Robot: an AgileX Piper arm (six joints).
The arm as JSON. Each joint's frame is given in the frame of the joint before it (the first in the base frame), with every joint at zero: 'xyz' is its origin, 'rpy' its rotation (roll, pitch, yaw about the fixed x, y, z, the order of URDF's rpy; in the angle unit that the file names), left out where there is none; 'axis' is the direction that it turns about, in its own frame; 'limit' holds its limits. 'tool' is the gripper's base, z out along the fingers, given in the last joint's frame.
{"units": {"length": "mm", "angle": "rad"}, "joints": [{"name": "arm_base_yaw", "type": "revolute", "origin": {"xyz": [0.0, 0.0, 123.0]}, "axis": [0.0, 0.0, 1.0], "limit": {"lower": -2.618, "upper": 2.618}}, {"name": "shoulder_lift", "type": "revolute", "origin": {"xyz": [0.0, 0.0, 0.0]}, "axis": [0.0, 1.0, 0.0], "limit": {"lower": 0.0, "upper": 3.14}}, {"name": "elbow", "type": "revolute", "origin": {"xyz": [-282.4, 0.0, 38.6]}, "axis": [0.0, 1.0, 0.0], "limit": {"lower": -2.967, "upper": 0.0}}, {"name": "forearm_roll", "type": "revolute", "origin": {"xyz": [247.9, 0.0, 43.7]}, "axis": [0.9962, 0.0, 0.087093], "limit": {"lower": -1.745, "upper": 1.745}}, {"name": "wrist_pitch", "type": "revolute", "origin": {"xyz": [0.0, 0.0, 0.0]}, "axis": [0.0, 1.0, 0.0], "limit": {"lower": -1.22, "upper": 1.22}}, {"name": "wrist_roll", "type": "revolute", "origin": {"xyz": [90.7, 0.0, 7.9]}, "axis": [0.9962, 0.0, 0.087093], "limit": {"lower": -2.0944, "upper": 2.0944}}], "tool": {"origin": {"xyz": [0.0, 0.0, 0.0], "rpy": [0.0, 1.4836, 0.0]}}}
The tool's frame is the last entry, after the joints.
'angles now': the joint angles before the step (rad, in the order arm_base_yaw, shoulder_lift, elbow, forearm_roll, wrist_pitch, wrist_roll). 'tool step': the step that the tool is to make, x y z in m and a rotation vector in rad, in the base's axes. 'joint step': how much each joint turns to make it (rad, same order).
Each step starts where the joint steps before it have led.
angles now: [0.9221, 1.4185, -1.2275, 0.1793, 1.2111, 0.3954]
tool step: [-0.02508, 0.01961, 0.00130, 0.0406, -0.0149, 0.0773]
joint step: [0.1172, -0.0004, 0.0000, 0.0020, -0.0479, 0.0329]
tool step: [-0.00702, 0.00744, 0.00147, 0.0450, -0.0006, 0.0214]
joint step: [0.0296, 0.0000, 0.0001, 0.0232, -0.0399, -0.0019]
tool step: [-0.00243, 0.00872, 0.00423, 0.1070, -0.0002, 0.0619]
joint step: [0.0000, 0.0000, 0.0000, 0.0911, -0.0745, -0.0994]
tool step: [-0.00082, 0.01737, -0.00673, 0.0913, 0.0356, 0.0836]
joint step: [0.0000, 0.0445, -0.0001, 0.1417, -0.0672, -0.1467]
